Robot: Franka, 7 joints.
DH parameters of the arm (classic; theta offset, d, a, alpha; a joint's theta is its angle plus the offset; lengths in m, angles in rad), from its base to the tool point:
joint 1: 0 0.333 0 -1.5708
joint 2: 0 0 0 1.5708
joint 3: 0 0.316 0.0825 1.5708
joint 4: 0 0 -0.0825 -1.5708
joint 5: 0 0.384 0 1.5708
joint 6: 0 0 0.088 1.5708
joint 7: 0 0.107 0 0
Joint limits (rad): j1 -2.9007..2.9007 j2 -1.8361..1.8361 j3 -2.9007..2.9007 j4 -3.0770..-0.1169 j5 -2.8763..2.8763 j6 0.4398..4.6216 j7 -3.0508..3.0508
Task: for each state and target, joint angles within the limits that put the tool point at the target. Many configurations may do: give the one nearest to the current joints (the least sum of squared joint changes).
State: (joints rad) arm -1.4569 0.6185 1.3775 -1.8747 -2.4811 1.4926 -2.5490
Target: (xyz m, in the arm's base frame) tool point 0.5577 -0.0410 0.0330
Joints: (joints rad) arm -1.0046 1.3110 0.9870 -2.0345 -2.4355 1.6260 -2.5490
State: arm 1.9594 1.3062 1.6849 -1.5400 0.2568 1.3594 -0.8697
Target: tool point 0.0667 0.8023 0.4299
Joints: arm 1.0015 1.5081 1.6485 -0.6530 0.2950 1.8526 -0.8697
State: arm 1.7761 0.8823 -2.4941 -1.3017 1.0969 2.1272 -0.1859
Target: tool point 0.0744 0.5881 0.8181
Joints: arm 2.1786 1.3495 -2.4275 -1.2335 1.0903 2.0049 -0.1859
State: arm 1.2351 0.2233 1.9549 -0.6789 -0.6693 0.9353 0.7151
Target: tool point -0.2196 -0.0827 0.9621
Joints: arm 1.5115 -0.0662 2.1533 -0.2980 -0.5875 0.5672 0.7151
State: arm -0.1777 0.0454 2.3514 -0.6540 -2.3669 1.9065 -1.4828
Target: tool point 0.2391 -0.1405 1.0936
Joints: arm -0.5948 0.2672 2.2480 -0.1169 -2.5025 1.5942 -1.4828
